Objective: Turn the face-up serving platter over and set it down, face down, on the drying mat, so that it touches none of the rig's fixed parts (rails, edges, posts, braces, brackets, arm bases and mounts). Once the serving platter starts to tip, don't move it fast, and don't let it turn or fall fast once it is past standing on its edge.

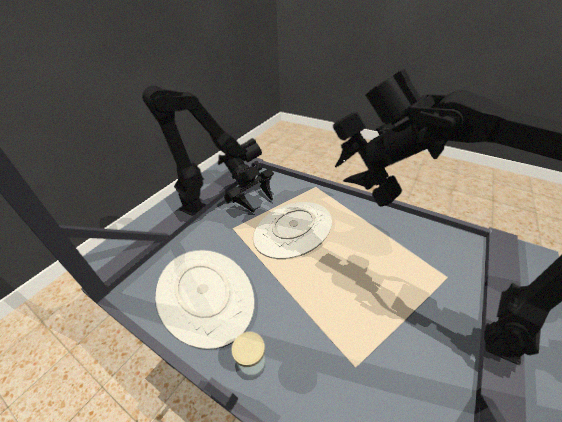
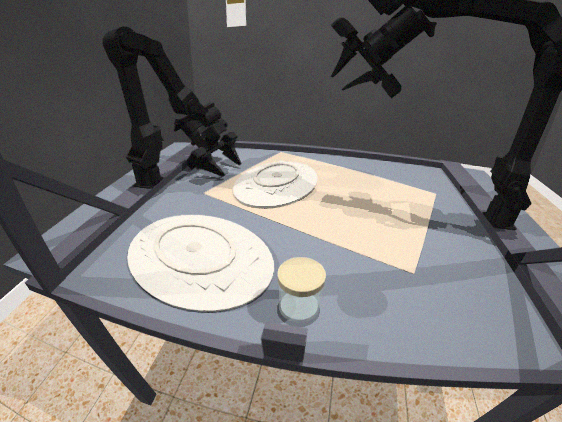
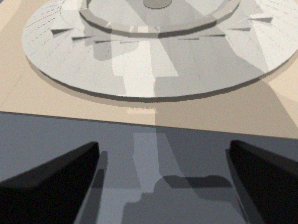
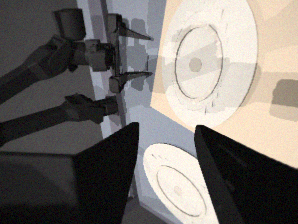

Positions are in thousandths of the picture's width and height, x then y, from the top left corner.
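Observation:
My right gripper (image 1: 606,411) is there along with my left gripper (image 1: 469,489), and so is a tan drying mat (image 1: 638,677). Then I can see my left gripper (image 2: 414,402) and my right gripper (image 2: 601,198), with the tan drying mat (image 2: 690,525) showing there as well. There's my left gripper (image 3: 549,658) together with the mat (image 3: 857,484), and you'd also find my left gripper (image 4: 502,252) and my right gripper (image 4: 559,583).

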